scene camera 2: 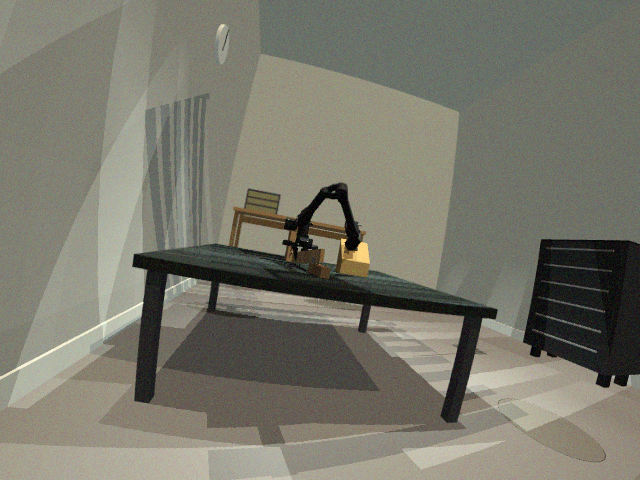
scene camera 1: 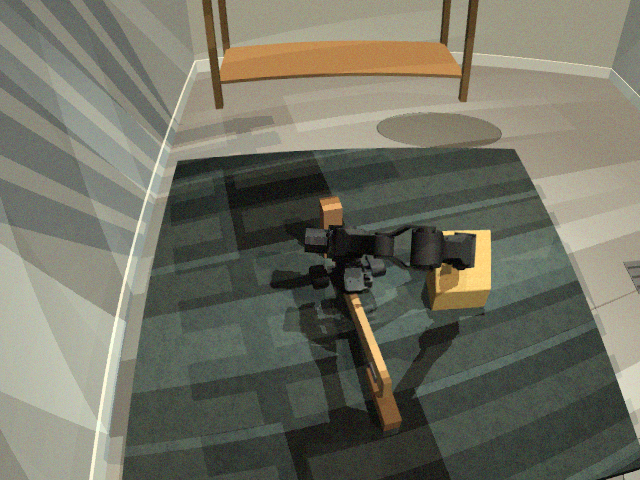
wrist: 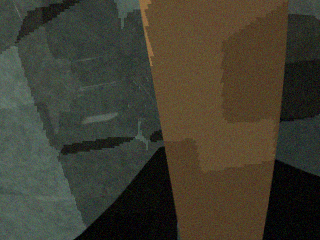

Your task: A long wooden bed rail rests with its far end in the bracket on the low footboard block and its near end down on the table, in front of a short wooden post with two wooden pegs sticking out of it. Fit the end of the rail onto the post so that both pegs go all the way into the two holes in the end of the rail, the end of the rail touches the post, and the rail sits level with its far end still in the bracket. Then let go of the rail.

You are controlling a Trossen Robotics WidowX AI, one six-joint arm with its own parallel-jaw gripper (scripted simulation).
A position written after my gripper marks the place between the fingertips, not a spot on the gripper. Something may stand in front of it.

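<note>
A wooden bed rail [scene camera 1: 370, 346] is here in my sight, and the wrist view gives me the rail [wrist: 218, 79] as well. I can also see my gripper [scene camera 1: 347, 291], which appears again at the wrist: my gripper [wrist: 192, 152].
</note>
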